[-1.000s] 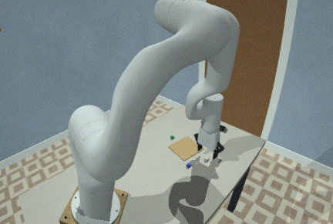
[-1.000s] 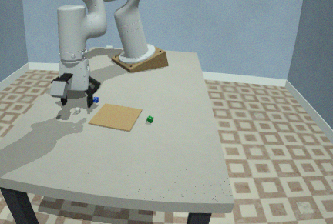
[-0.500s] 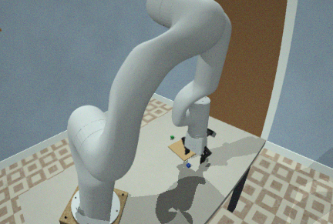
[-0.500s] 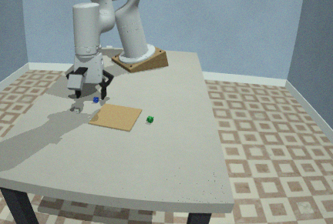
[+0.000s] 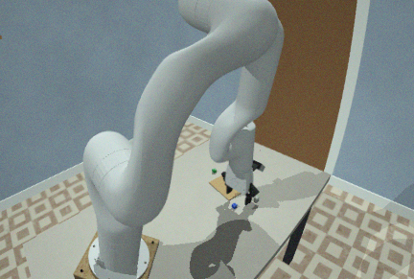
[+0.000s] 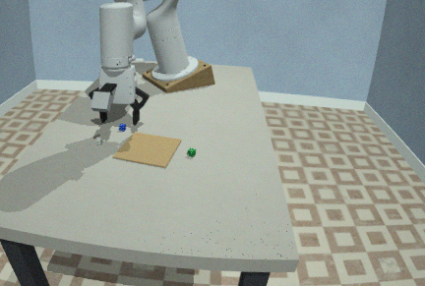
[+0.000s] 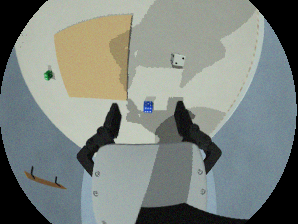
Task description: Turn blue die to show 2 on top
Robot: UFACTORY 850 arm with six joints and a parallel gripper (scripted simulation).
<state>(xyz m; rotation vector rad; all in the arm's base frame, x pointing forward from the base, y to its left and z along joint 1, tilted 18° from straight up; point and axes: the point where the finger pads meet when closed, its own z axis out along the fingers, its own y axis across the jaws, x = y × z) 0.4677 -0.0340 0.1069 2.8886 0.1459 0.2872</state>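
Now: hand 4 cm above the blue die and 2 cm past it. Round my hand: white die: 7 cm ahead, 4 cm to the right, 4 cm below; green die: 21 cm to the left, 7 cm ahead, 4 cm below; tan mat: 10 cm to the left, 6 cm ahead, 4 cm below.
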